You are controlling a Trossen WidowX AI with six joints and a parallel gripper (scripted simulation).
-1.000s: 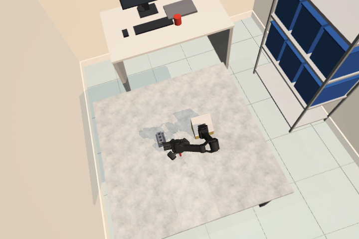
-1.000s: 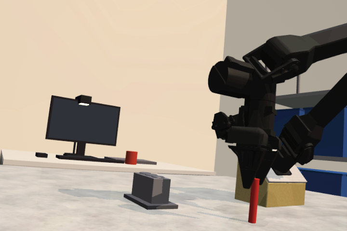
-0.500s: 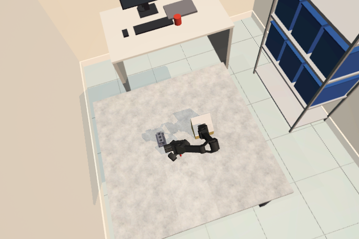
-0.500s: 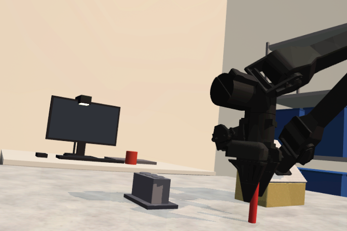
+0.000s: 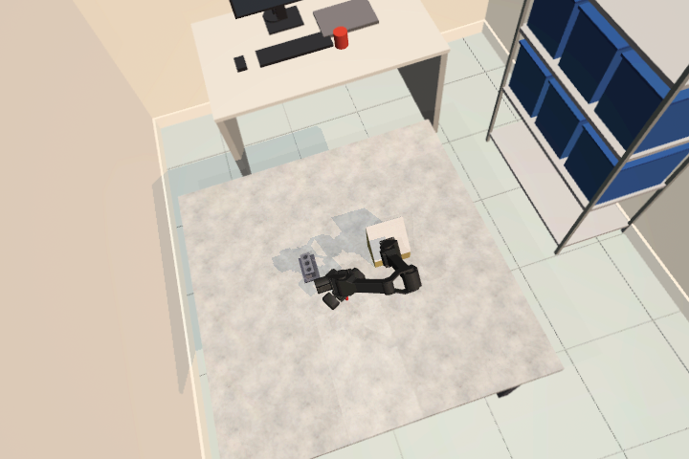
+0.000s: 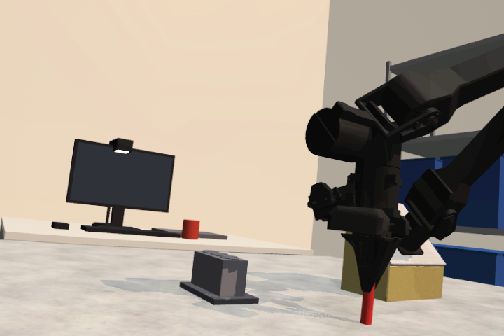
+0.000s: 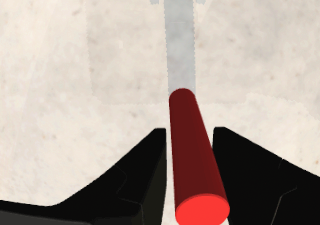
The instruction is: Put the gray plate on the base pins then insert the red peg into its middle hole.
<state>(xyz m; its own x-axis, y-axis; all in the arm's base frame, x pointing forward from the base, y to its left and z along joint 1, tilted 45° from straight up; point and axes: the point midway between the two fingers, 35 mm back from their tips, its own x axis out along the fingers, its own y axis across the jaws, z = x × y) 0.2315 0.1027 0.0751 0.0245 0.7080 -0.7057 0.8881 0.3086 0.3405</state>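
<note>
My gripper tip is now 11 cm short of the gray plate and 19 cm to the left of it. The rest, counted from my gripper tip: base 11 cm ahead, 18 cm to the right, 3 cm below; red peg right at my gripper tip.
</note>
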